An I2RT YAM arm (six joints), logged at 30 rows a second.
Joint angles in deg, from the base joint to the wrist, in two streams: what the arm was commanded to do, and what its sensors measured. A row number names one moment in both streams.
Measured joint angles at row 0:
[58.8 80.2 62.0 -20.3 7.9 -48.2]
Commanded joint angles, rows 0 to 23:
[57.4 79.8 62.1 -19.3 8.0 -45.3]
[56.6 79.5 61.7 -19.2 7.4 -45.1]
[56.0 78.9 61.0 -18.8 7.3 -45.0]
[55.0 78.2 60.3 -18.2 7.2 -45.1]
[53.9 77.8 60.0 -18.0 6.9 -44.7]
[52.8 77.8 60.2 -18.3 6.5 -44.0]
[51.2 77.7 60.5 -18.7 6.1 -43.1]
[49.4 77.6 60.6 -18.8 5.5 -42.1]
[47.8 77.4 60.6 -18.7 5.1 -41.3]
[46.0 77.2 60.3 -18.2 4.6 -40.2]
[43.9 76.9 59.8 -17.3 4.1 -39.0]
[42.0 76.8 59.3 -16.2 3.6 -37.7]
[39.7 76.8 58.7 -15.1 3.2 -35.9]
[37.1 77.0 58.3 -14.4 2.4 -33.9]
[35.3 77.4 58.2 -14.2 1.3 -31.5]
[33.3 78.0 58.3 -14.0 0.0 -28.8]
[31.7 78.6 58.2 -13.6 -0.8 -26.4]
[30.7 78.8 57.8 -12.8 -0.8 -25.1]
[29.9 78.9 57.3 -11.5 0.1 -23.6]
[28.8 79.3 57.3 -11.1 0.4 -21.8]
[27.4 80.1 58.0 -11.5 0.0 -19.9]
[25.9 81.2 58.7 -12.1 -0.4 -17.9]
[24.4 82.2 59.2 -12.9 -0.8 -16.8]
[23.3 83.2 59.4 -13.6 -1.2 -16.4]
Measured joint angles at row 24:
[25.6 81.7 58.7 -13.7 0.0 -22.8]
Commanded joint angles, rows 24 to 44:
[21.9 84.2 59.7 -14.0 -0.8 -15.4]
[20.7 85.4 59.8 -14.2 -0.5 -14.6]
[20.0 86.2 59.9 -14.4 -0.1 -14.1]
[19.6 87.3 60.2 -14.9 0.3 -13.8]
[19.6 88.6 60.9 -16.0 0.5 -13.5]
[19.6 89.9 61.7 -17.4 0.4 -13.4]
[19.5 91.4 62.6 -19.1 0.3 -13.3]
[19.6 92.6 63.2 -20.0 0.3 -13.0]
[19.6 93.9 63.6 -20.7 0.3 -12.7]
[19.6 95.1 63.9 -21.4 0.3 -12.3]
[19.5 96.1 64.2 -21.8 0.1 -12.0]
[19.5 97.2 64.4 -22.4 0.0 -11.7]
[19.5 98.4 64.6 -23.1 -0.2 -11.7]
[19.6 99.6 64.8 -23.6 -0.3 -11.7]
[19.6 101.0 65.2 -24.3 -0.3 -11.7]
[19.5 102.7 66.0 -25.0 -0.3 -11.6]
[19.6 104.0 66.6 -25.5 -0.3 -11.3]
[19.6 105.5 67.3 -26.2 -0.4 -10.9]
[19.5 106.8 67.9 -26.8 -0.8 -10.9]
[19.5 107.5 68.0 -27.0 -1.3 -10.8]
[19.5 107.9 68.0 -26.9 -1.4 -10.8]
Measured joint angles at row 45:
[19.6 107.0 67.4 -24.5 -0.3 -11.9]
